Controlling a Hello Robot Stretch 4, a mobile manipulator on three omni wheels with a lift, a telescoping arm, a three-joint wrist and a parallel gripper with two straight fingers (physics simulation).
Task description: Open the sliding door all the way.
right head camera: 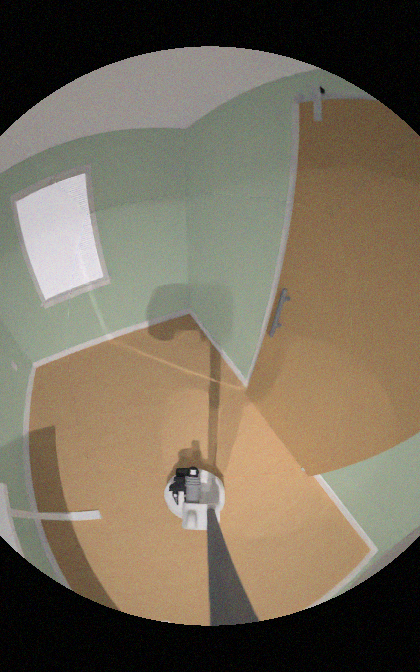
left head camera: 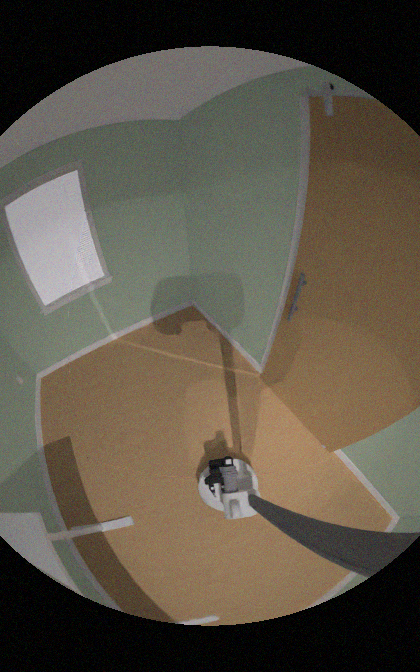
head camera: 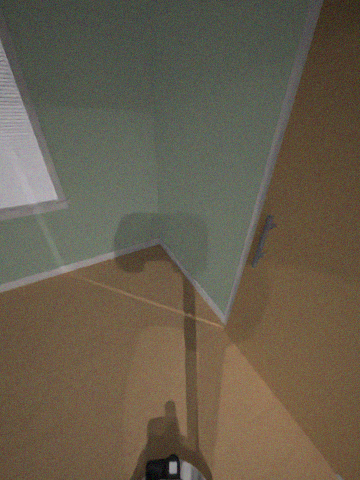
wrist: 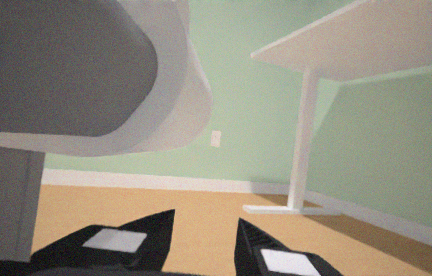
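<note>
The sliding door is a large brown panel at the right. Its left edge runs beside the pale trim of the green wall. A grey bar handle stands upright near that edge. A pale hanger shows at the door's top. My gripper is open and empty in the wrist view. It points over the floor toward a green wall, away from the door. The folded black wrist parts show above my base in both side head views, well apart from the handle.
A white table stands by the wall, with a leg and a floor foot. A window is in the left wall. A wall corner with white baseboard juts out left of the door.
</note>
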